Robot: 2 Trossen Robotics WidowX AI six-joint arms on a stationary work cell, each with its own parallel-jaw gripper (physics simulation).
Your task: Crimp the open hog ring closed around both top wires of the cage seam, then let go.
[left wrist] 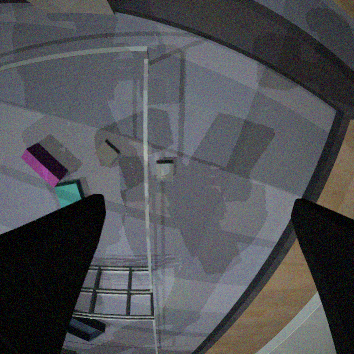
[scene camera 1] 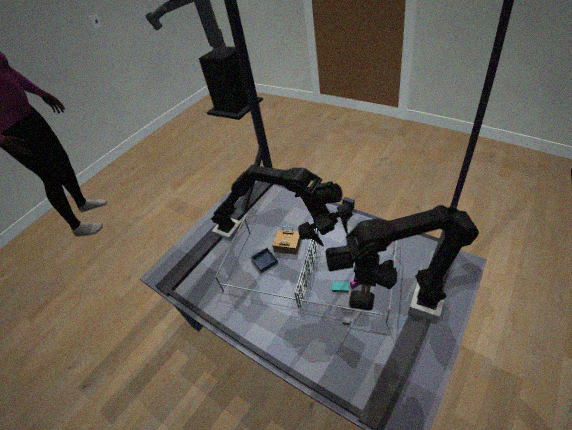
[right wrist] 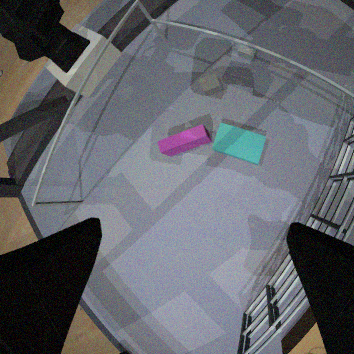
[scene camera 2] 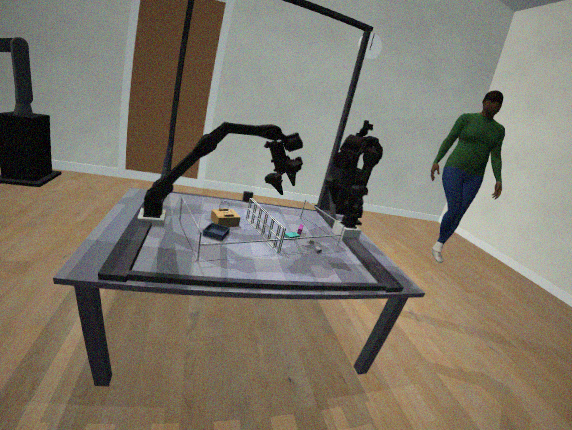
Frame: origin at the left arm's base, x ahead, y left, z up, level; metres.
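Seen in the pictures: left gripper, fingertip midpoint: [left wrist: 202, 207] [scene camera 2: 341, 207]; right gripper, fingertip midpoint: [scene camera 1: 335, 240] [right wrist: 198, 232] [scene camera 2: 288, 190]; left arm's base at its link origin: [scene camera 1: 428, 299] [right wrist: 70, 51] [scene camera 2: 348, 225]; right arm's base at its link origin: [scene camera 1: 226, 226] [scene camera 2: 152, 213].
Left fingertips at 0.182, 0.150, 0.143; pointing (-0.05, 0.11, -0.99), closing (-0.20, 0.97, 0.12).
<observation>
Offsets run from my left fingertips to a thing's middle, as dx, dy, dz. "*": to the spot under its first point.
The wire mesh panel {+0.261, -0.128, -0.151} [scene camera 1: 306, 272] [scene camera 2: 265, 223] [left wrist: 125, 316] [right wrist: 325, 221] stands upright mid-table. Thin pale wires run from it; one long wire {* +0.018, -0.023, -0.144} [left wrist: 146, 150] crosses the left wrist view. I cannot make out the hog ring or whether it is closed. My left gripper [scene camera 1: 351, 280] [left wrist: 202, 207] is open and empty. It hangs above the wires, and the long wire passes below between its fingers as seen from the wrist. My right gripper [scene camera 1: 333, 237] [scene camera 2: 287, 189] [right wrist: 198, 232] is open and empty, high near the panel's back end.
A teal block {+0.124, -0.112, -0.196} [scene camera 1: 340, 286] [scene camera 2: 292, 234] [right wrist: 240, 143] and a magenta block {+0.071, -0.153, -0.186} [left wrist: 45, 165] [right wrist: 185, 140] lie right of the panel in the scene views. Small pale pieces {+0.053, +0.006, -0.196} [left wrist: 165, 170] lie nearby. An orange box [scene camera 1: 286, 241] [scene camera 2: 225, 217] and blue tray {+0.454, -0.107, -0.191} [scene camera 1: 264, 260] [scene camera 2: 216, 231] are left of it.
</observation>
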